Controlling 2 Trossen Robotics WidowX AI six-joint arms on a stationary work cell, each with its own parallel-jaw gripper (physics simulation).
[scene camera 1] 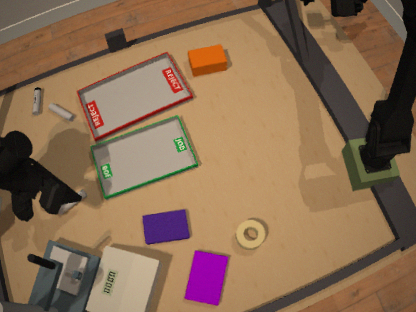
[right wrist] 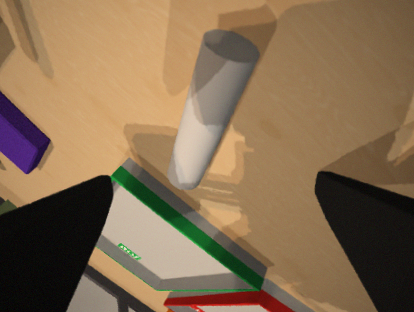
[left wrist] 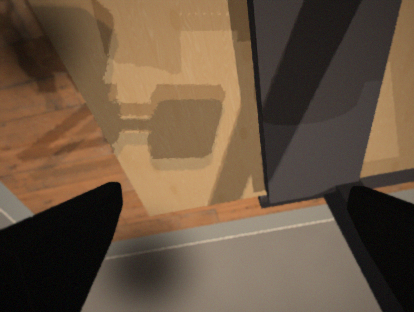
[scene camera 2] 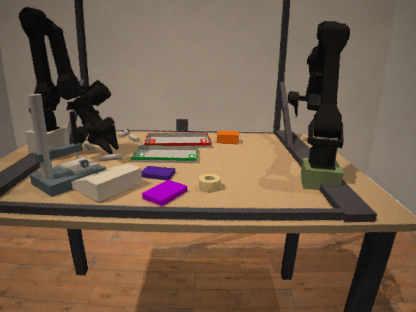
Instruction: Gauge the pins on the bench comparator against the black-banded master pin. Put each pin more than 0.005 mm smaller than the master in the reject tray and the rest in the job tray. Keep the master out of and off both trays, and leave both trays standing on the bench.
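Frame: origin at the left arm's base, x ahead, y left, z up, level; metres.
Where they show: left gripper, fingertip midpoint: [scene camera 1: 320, 4] [left wrist: 235, 194] [scene camera 2: 307, 118]; right gripper, fingertip midpoint: [scene camera 1: 71, 191] [right wrist: 214, 183] [scene camera 2: 114, 151]; left arm's base at its link origin: [scene camera 1: 374, 157] [scene camera 2: 322, 165]; right arm's base at its link origin: [scene camera 2: 46, 129].
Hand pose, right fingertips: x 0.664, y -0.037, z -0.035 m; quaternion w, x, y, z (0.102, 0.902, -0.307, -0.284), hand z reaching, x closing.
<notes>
Each offset is from my right fingertips to the top centre of the thing. "*": to the spot under its first point.
A plain grey pin {dx +0.004, dy +0.021, dz -0.003 m} [scene camera 1: 70, 204] [scene camera 2: 110, 157] [right wrist: 207, 115] lies on the bench near the corner of the green-rimmed job tray {dx -0.165, dy -0.063, dz -0.003 m} [scene camera 1: 150, 182] [right wrist: 187, 227]. My right gripper [scene camera 2: 114, 149] [right wrist: 214, 183] is open, low at this pin, holding nothing. The black-banded master pin {dx +0.106, dy -0.263, dz -0.002 m} [scene camera 1: 37, 102] and another plain pin {dx +0.033, dy -0.215, dz -0.003 m} [scene camera 1: 61, 112] lie left of the red-rimmed reject tray {dx -0.152, dy -0.229, dz +0.000 m} [scene camera 1: 145, 117] [scene camera 2: 177, 145]. A further pin {dx +0.145, dy -0.063, dz -0.003 m} [scene camera 2: 89, 146] shows behind the right gripper in scene camera 2. Both trays look empty. My left gripper [scene camera 2: 295, 109] [left wrist: 235, 194] is open and empty, high at the right.
The comparator [scene camera 1: 41, 285] [scene camera 2: 55, 184] and its display box {* dx -0.126, dy +0.209, dz +0.029 m} [scene camera 1: 132, 280] [scene camera 2: 110, 182] stand at the near left. A purple block {dx -0.199, dy +0.101, dz -0.006 m} [scene camera 1: 166, 227], a magenta block {dx -0.266, dy +0.217, dz -0.004 m} [scene camera 1: 206, 278] and a tape ring {dx -0.365, dy +0.144, dz +0.007 m} [scene camera 1: 242, 241] lie to their right. An orange block {dx -0.343, dy -0.295, dz +0.017 m} [scene camera 1: 207, 60] is beside the reject tray.
</notes>
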